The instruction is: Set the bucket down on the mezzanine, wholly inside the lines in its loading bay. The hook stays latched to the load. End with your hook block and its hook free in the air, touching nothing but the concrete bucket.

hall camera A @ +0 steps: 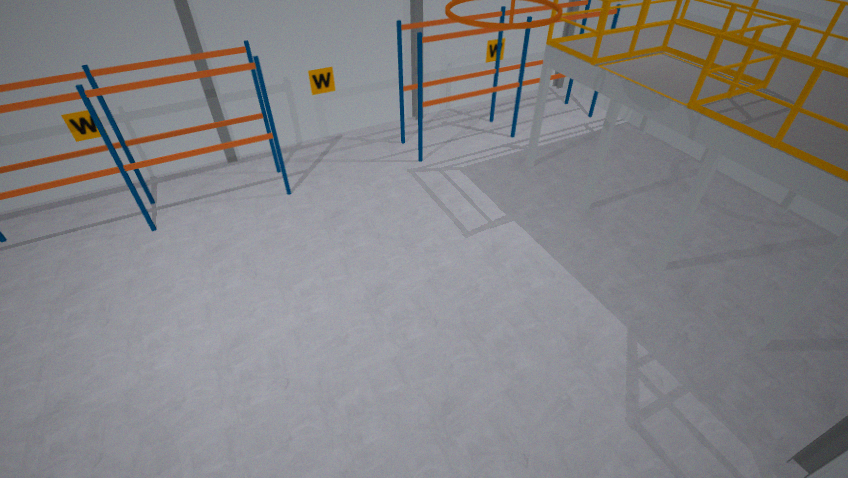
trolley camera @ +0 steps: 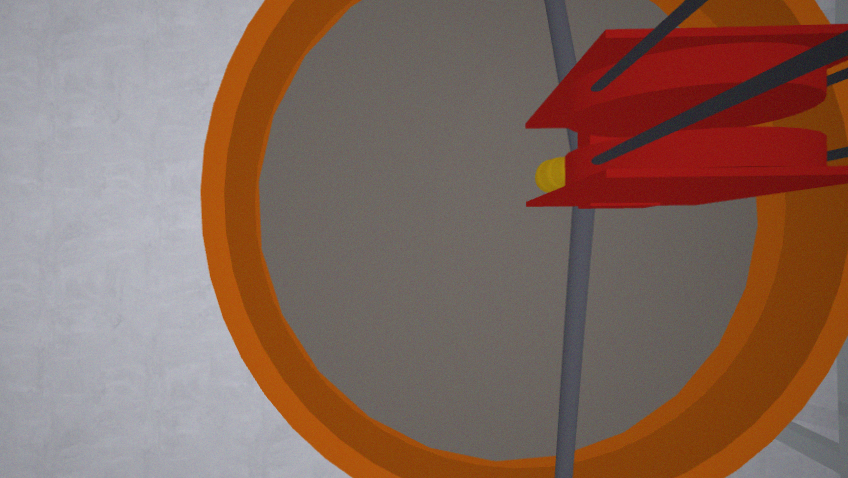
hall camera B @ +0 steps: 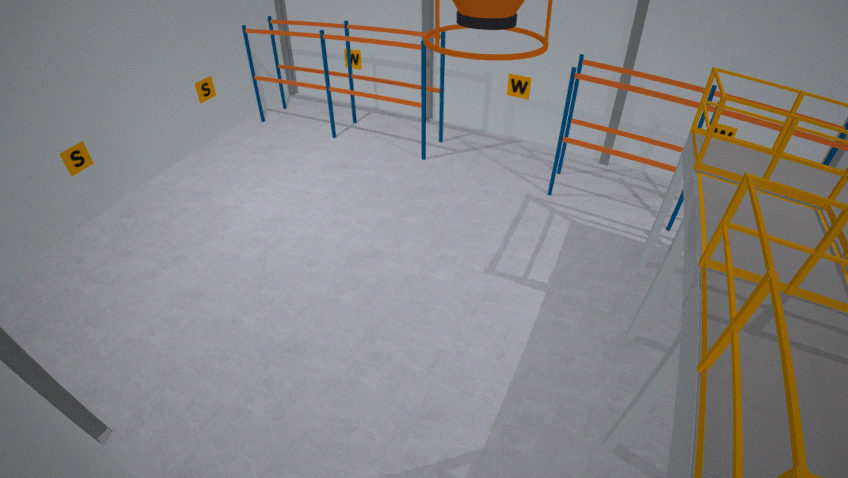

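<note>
The orange concrete bucket (hall camera A: 503, 25) (hall camera B: 488, 7) (trolley camera: 242, 195) hangs in the air, cut off by the top edge in both hall views; its base ring shows in each. In hall camera B it is left of the mezzanine (hall camera A: 653, 103) (hall camera B: 825, 403). In the trolley view its grey fill and bail show under the red hook block (trolley camera: 700, 184). My yellow hook (trolley camera: 551, 174) is partly hidden by the block, above the bail, with the bucket hanging from it. The loading bay's lines cannot be made out.
Yellow railings (hall camera A: 777, 142) (hall camera B: 735, 380) stand along the mezzanine edge, with a yellow gate-like frame on that edge. Blue and orange racks (hall camera A: 420, 97) (hall camera B: 423, 100) stand by the wall marked W. Pale posts carry the mezzanine.
</note>
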